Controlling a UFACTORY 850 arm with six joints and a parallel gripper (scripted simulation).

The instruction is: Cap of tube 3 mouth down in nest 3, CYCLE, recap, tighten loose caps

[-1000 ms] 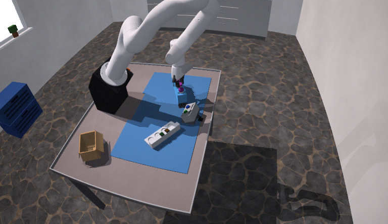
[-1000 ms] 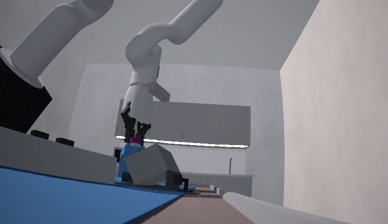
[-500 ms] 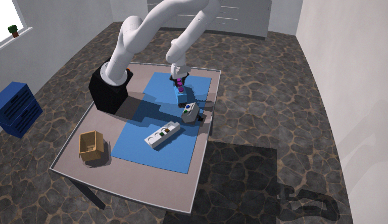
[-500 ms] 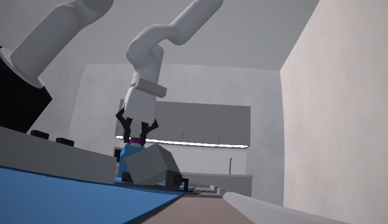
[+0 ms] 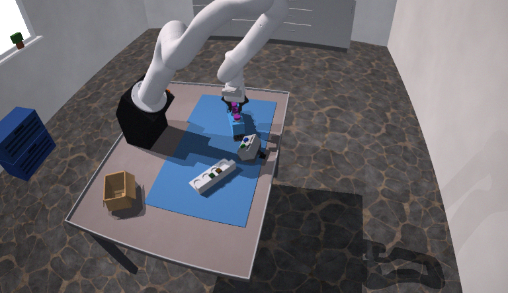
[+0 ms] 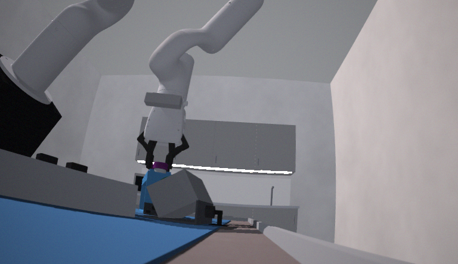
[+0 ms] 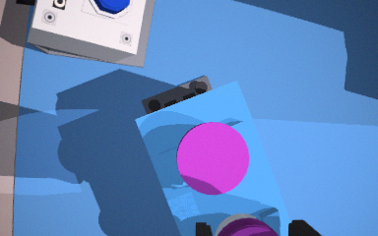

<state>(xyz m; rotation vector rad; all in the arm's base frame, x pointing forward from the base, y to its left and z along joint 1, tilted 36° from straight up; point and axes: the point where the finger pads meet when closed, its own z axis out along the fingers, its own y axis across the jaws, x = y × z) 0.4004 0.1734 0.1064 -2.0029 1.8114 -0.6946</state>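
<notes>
My gripper is now 10 mm above the magenta cap. From my hand the other things lie so: grey key housing: 170 mm to the right, 110 mm ahead, 80 mm below; blue key: 140 mm to the right, 90 mm ahead, 60 mm below; green key: 190 mm to the right, 90 mm ahead, 60 mm below.
</notes>
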